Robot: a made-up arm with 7 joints. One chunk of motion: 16 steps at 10 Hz.
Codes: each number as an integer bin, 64 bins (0 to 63) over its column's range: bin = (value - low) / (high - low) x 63, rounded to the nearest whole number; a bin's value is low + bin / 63 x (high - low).
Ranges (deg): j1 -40..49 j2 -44..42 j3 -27..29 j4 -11..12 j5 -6..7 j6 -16..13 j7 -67..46
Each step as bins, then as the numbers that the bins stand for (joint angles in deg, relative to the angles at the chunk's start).
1 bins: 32 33 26 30 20 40 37
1 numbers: 5.21 1.05 -3.89 -0.05 -1.87 2.41 -0.63
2 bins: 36 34 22 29 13 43 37
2 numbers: 10.86 2.41 -7.44 -0.41 -3.32 3.79 -0.63
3 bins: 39 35 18 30 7 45 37
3 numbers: 15.10 3.78 -11.00 -0.05 -4.56 4.71 -0.63
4 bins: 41 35 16 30 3 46 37
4 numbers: 17.92 3.78 -12.78 -0.05 -5.38 5.17 -0.63
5 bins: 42 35 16 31 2 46 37
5 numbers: 19.33 3.78 -12.78 0.32 -5.59 5.17 -0.63
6 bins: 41 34 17 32 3 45 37
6 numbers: 17.92 2.41 -11.89 0.68 -5.38 4.71 -0.63
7 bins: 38 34 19 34 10 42 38
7 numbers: 13.68 2.41 -10.11 1.41 -3.94 3.33 1.16
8 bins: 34 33 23 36 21 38 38
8 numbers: 8.03 1.05 -6.56 2.14 -1.67 1.49 1.16
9 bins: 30 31 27 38 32 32 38
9 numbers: 2.38 -1.68 -3.00 2.87 0.60 -1.27 1.16
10 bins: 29 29 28 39 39 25 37
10 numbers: 0.97 -4.41 -2.11 3.24 2.05 -4.49 -0.63
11 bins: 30 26 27 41 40 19 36
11 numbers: 2.38 -8.51 -3.00 3.97 2.25 -7.25 -2.43
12 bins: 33 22 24 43 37 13 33
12 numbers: 6.62 -13.97 -5.67 4.70 1.63 -10.02 -7.81
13 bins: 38 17 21 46 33 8 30
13 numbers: 13.68 -20.79 -8.33 5.79 0.81 -12.32 -13.19
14 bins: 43 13 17 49 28 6 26
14 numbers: 20.75 -26.25 -11.89 6.89 -0.22 -13.24 -20.37
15 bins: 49 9 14 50 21 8 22
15 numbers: 29.22 -31.71 -14.56 7.25 -1.67 -12.32 -27.54
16 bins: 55 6 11 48 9 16 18
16 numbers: 37.70 -35.81 -17.22 6.52 -4.14 -8.63 -34.71
